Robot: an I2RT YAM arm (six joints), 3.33 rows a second.
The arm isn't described. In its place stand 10 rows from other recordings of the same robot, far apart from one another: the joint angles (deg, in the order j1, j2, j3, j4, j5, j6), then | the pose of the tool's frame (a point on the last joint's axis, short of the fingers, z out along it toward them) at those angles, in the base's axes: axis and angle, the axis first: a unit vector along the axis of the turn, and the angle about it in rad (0 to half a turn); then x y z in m.
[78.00 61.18 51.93 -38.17 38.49 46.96] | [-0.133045 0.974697 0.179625 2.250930 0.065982 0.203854 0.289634]
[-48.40 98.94 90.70 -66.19 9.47 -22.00] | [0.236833 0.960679 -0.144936 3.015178 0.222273 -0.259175 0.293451]
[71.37 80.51 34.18 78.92 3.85 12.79] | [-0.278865 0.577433 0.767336 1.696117 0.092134 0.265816 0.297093]
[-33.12 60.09 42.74 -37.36 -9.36 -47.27] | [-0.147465 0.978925 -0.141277 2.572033 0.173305 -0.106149 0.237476]
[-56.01 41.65 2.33 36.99 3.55 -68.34] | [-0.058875 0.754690 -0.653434 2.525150 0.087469 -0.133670 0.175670]
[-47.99 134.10 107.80 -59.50 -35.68 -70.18] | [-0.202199 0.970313 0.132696 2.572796 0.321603 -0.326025 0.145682]
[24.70 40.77 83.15 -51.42 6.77 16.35] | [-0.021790 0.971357 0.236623 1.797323 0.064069 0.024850 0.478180]
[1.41 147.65 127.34 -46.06 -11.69 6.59] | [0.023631 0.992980 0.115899 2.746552 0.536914 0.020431 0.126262]
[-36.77 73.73 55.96 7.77 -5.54 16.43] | [0.409060 0.907017 -0.099950 1.756534 0.246720 -0.180078 0.330290]
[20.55 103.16 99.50 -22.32 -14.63 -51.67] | [-0.651443 0.757430 -0.043837 2.011522 0.395662 0.157929 0.367301]
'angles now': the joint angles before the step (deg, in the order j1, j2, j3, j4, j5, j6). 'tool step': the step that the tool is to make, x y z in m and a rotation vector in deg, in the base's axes. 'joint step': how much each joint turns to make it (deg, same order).
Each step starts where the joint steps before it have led.
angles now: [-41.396 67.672 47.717 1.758 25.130 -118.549]
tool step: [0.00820 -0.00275 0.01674 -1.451 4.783 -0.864]
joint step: [1.050 1.850 5.274 -4.386 3.167 -3.796]
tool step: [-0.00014 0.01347 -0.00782 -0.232 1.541 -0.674]
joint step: [2.550 -1.761 -2.537 -0.275 3.423 0.002]
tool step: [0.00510 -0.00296 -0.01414 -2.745 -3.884 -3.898]
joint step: [0.617 1.759 -3.697 9.140 4.226 1.924]
